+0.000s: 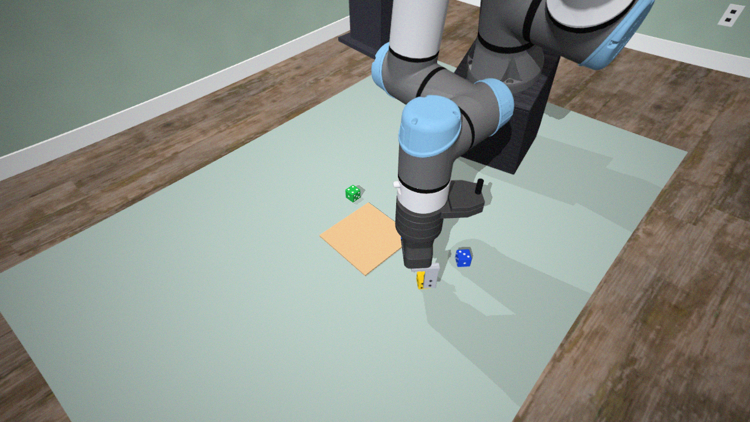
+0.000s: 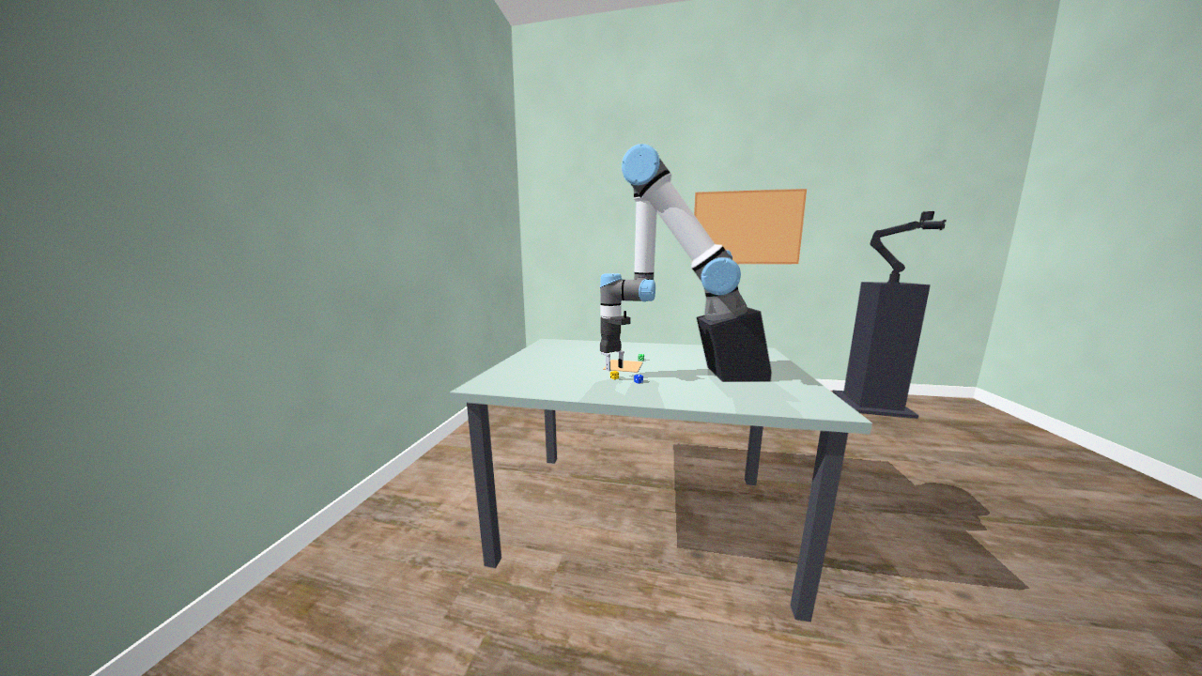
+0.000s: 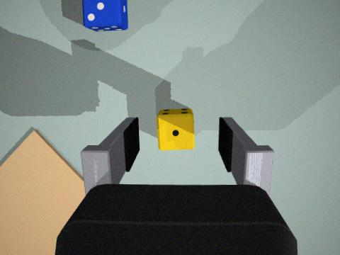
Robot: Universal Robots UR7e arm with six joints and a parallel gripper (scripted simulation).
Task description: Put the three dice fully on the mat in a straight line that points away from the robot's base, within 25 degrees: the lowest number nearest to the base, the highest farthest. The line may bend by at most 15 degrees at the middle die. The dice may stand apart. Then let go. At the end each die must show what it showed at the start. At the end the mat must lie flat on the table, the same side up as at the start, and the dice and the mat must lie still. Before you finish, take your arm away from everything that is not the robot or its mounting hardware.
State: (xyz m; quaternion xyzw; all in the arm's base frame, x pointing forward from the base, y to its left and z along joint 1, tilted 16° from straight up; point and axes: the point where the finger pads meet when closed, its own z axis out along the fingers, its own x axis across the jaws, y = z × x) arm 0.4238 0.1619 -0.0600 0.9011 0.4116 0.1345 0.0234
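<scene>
My hand is 4 cm above the yellow die. The rest, counted from my hand: blue die 9 cm behind, 4 cm below, 1 cm to the left; green die 27 cm to the right, 6 cm behind, 4 cm below; orange mat 16 cm to the right, 5 cm below.
</scene>
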